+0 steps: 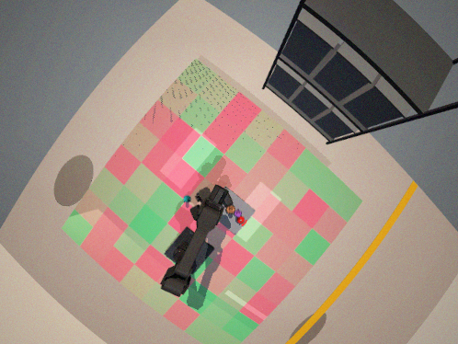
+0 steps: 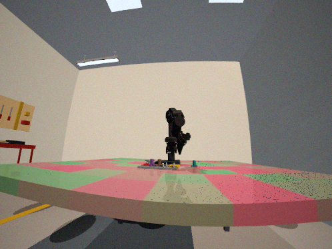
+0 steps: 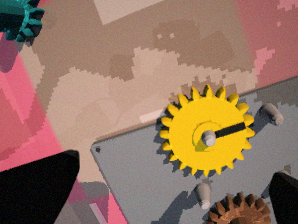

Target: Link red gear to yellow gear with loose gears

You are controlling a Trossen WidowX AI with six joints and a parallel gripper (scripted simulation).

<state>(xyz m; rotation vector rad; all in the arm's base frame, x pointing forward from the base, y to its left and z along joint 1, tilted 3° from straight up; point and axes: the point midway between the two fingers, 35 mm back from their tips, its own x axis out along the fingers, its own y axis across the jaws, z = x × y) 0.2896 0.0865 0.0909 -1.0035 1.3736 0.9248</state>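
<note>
My gripper tip is 11 cm to the right of the teal gear, 10 cm past it and 6 cm above it. Also, from my gripper tip: purple gear 14 cm to the right, 5 cm below, 5 cm ahead; yellow gear 6 cm below, 2 cm ahead, 1 cm to the right; brown gear 10 cm to the right, 5 cm below, 3 cm ahead.
</note>
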